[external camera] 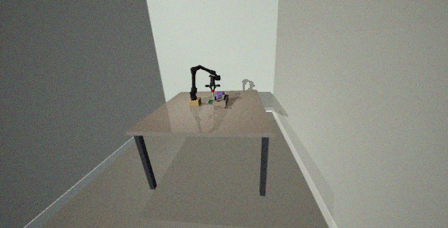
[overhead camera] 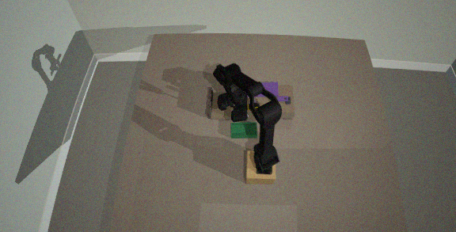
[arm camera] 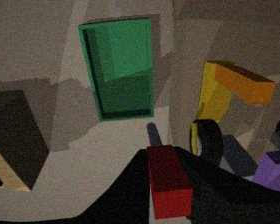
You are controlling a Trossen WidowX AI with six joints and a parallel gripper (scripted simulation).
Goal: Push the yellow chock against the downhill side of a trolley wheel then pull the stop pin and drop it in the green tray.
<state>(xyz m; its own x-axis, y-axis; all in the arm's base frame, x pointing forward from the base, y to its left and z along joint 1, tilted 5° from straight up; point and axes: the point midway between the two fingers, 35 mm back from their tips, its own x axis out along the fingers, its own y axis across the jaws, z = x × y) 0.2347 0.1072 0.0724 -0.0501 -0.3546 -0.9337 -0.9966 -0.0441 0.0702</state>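
My gripper tip is now right at the red-headed stop pin. From my gripper tip the other things lie so: yellow chock 60 mm ahead, 50 mm below, 10 mm to the left; green tray 140 mm below, 30 mm behind; purple-topped trolley 110 mm ahead, 80 mm to the right, 30 mm below.
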